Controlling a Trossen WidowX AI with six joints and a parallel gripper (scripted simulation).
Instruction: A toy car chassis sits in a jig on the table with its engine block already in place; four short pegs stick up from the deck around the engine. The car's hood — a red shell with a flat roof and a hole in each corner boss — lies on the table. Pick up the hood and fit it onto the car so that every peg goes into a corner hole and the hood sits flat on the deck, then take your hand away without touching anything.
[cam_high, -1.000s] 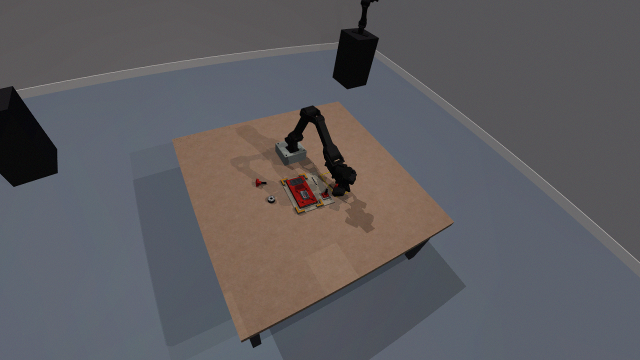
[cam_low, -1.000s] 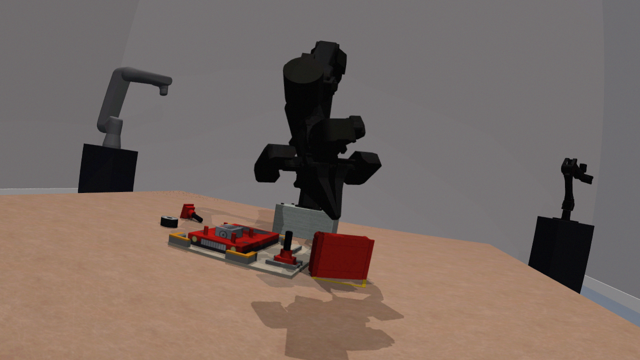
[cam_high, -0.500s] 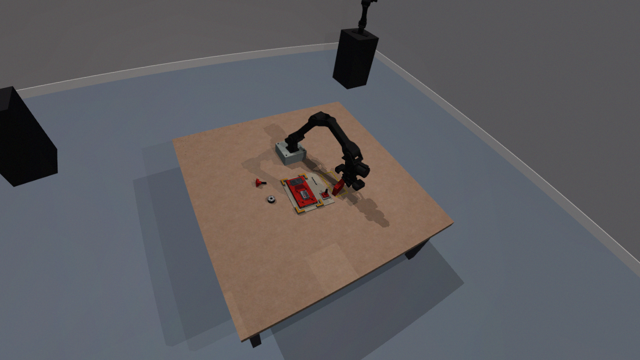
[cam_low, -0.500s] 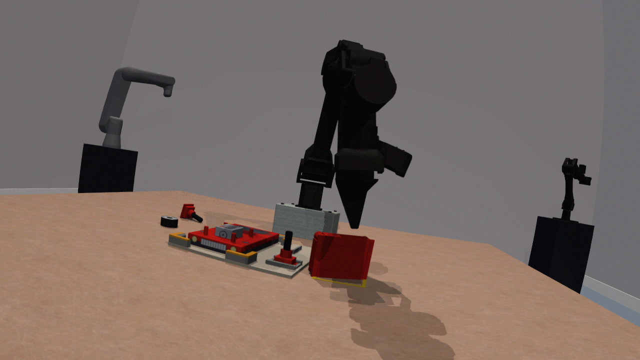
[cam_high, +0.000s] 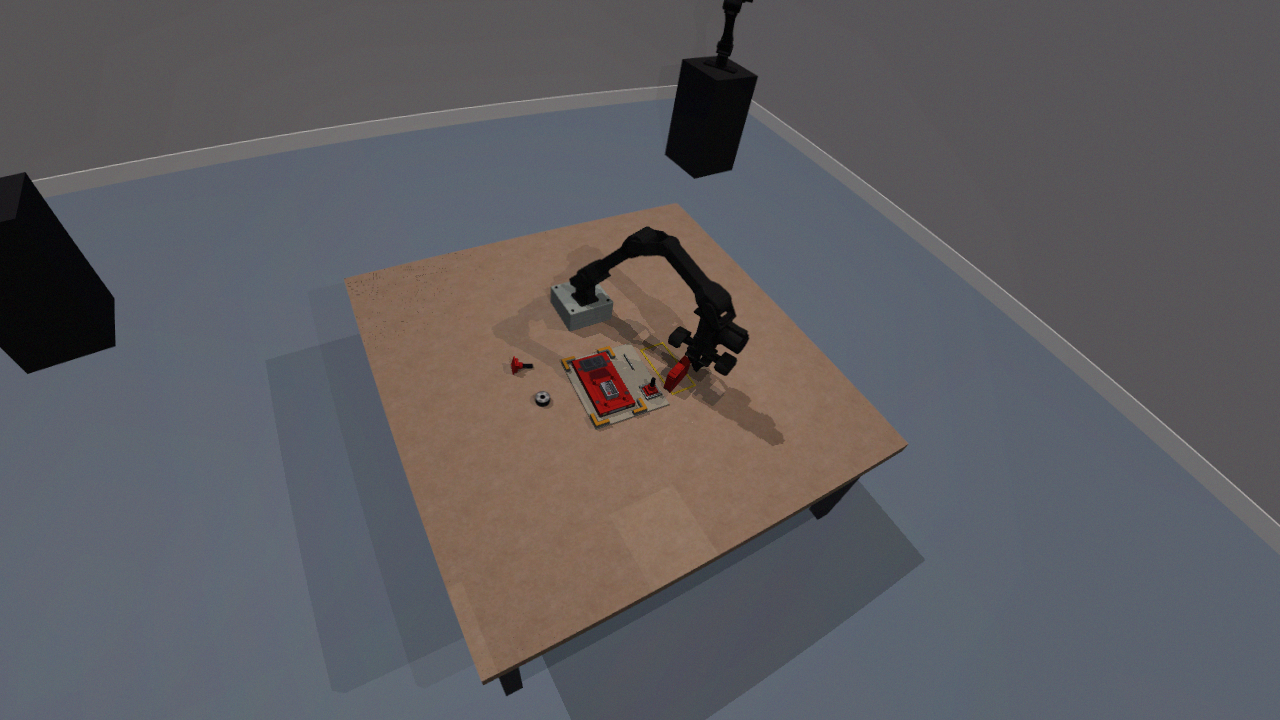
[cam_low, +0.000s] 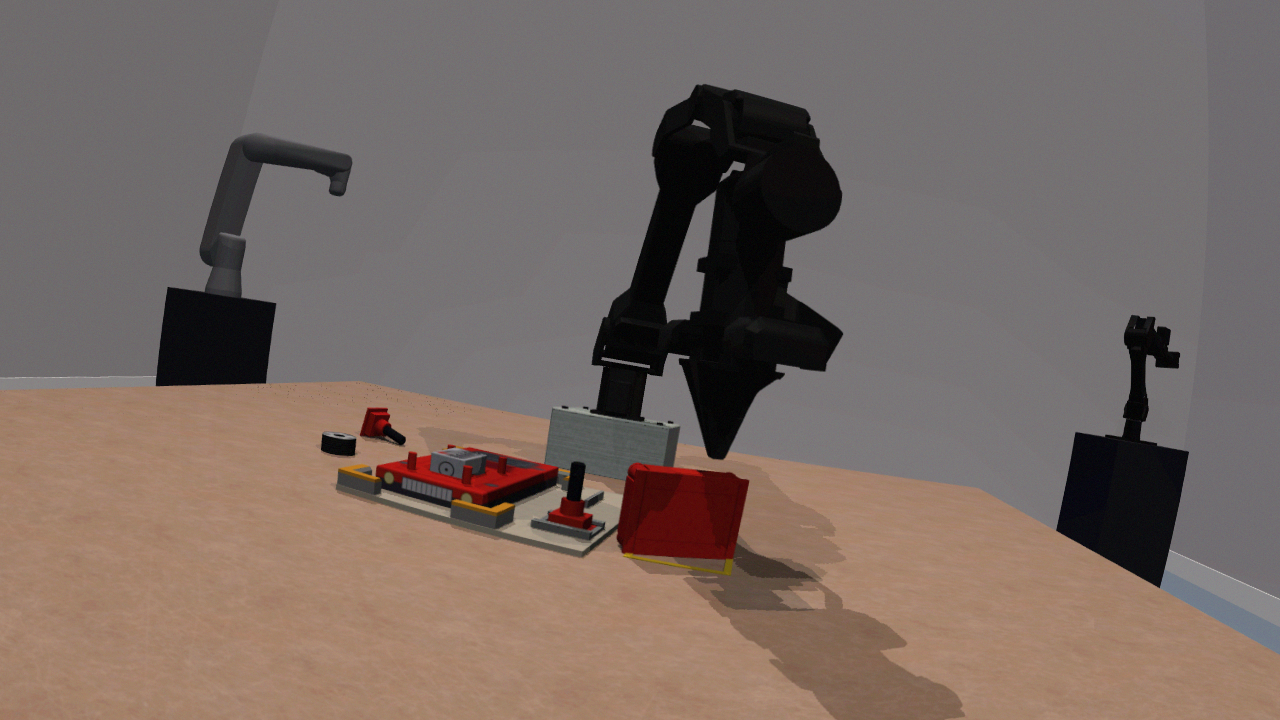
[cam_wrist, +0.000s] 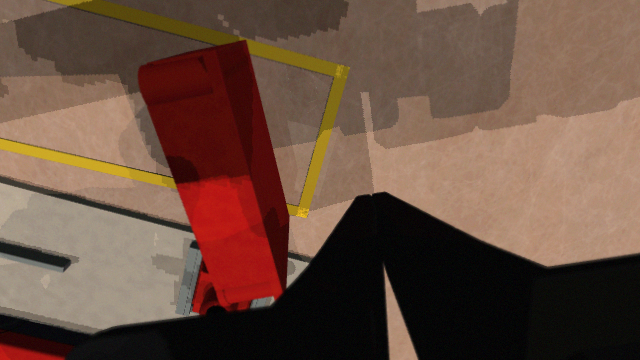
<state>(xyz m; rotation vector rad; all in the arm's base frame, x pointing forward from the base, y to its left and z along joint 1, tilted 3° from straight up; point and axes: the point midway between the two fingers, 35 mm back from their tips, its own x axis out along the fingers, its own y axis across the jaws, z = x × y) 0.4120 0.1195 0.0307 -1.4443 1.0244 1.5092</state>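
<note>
Now: gripper tip 4 cm past the red hood, 2 cm to the left of it and 5 cm above it. From my gripper tip the other things lie so: grey engine block: 9 cm behind, 22 cm to the right, 7 cm below; then jig base plate: 12 cm behind, 20 cm to the right, 8 cm below; then black ring: 17 cm behind, 39 cm to the right, 8 cm below.
</note>
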